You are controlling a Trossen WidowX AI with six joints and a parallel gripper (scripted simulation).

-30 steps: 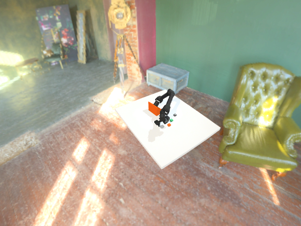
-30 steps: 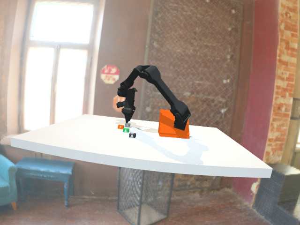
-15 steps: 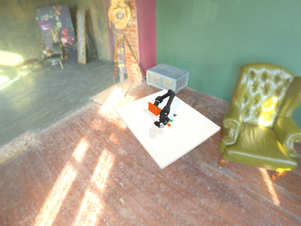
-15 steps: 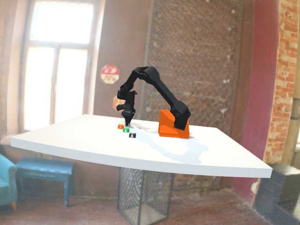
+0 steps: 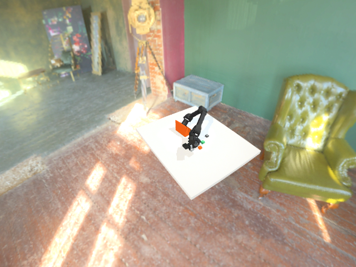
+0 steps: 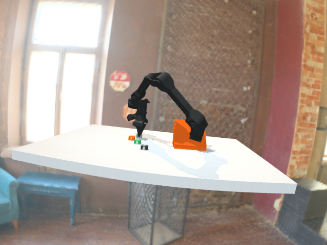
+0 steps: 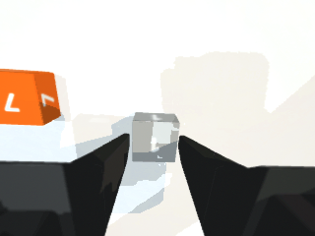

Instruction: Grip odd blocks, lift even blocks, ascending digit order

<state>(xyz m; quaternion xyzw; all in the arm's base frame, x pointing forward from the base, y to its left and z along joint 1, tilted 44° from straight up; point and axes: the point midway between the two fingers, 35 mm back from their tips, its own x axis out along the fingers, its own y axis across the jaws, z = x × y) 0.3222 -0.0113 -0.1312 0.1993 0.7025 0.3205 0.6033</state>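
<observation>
The grey block lies right at my gripper tip. From my gripper tip the other things lie so: black block: 10 cm behind, 26 cm to the left; then orange block: 2 cm ahead, 9 cm to the left; then green block: 4 cm behind, 16 cm to the left.
</observation>
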